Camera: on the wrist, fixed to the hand. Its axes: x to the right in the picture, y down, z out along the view.
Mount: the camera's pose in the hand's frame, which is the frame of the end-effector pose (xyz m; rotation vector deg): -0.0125 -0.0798 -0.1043 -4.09 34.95 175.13
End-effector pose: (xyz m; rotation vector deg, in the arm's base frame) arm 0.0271 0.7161 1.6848 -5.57 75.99 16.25
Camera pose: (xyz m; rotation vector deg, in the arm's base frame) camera -0.0531 0.6134 1.6642 -87.36 -31.44 -120.60
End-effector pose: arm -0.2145 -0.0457 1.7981 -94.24 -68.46 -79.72
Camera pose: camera -0.3271 -0.1142 1.8025 -47.71 91.48 24.69
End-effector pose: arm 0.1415 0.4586 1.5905 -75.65 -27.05 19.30
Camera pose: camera 0.1817 0.3470 1.6482 44.77 -123.23 -103.33
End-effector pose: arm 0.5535 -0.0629 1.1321 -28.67 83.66 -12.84
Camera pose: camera 0.4619 -0.1470 1.1762 -114.39 -65.58 -118.04
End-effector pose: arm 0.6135 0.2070 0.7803 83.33 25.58 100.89
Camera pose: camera 0.5439 0.2693 0.6871 -4.41 63.73 -65.52
